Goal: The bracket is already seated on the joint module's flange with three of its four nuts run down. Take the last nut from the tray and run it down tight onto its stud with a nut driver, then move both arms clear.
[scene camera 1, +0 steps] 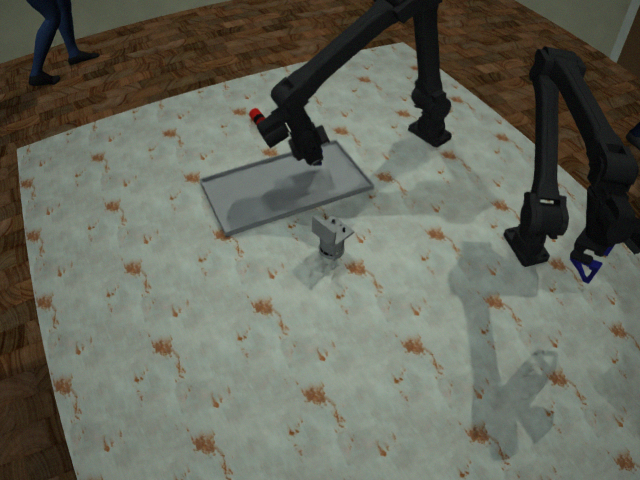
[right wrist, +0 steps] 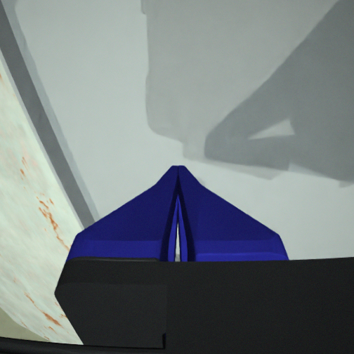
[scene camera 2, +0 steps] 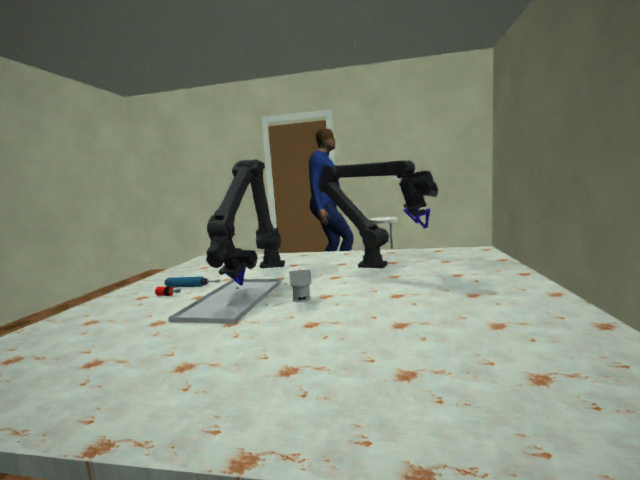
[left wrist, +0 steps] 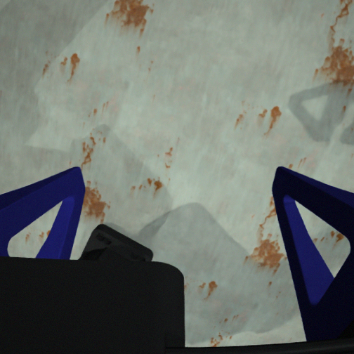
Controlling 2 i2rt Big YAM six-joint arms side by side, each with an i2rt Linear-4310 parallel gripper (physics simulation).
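Places are measured from the left arm's base along level axes (x left, y back, z up), in centimetres.
Pixels of known places: left gripper, fingertip midpoint: [scene camera 1: 595,268] [scene camera 2: 421,225]; right gripper, fingertip midpoint: [scene camera 1: 320,163] [scene camera 2: 241,284]; left arm's base, origin of the base link: [scene camera 1: 525,247] [scene camera 2: 372,265]; right arm's base, origin of the base link: [scene camera 1: 429,133] [scene camera 2: 272,265].
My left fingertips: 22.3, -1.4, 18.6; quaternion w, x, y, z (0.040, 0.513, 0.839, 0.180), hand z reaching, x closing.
For each thing: its top centre in the pictures, then the offset to it from my left fingertips, as dx, dy, dz.
- joint module, middle of its top: [scene camera 1: 333,227] [scene camera 2: 300,278] -33.8, -48.5, -11.2
- grey tray, middle of its top: [scene camera 1: 285,180] [scene camera 2: 233,295] -58.3, -54.2, -17.0
- nut, middle of its top: [scene camera 2: 237,287] -64.4, -43.7, -17.7
- red-handled driver, middle of its top: [scene camera 1: 259,115] [scene camera 2: 168,286] -87.7, -55.9, -15.2
- blue-handled driver, middle of its top: [scene camera 2: 191,276] -87.2, -43.9, -14.5
The grey bracket [scene camera 1: 324,228] [scene camera 2: 300,277] sits on the joint module [scene camera 1: 331,249] [scene camera 2: 301,293], with small dark stud or nut ends on its top. My right gripper [scene camera 2: 239,282] [right wrist: 177,176] is low over the grey tray [scene camera 1: 222,202] [scene camera 2: 204,320] [right wrist: 54,135], its fingertips pressed together with nothing visible between them. In scene camera 2 a small pale speck, possibly the nut [scene camera 2: 237,287], shows right below the tips; the right wrist view does not show the nut. My left gripper [scene camera 1: 597,260] [scene camera 2: 419,221] [left wrist: 178,177] is open and empty, high at the picture's right.
A red-handled driver [scene camera 1: 255,114] [scene camera 2: 164,291] and a blue-handled driver [scene camera 2: 186,281] lie beyond the tray, at the left in scene camera 2. The bracket assembly stands close to the tray's long side. A person [scene camera 2: 324,196] stands behind the table.
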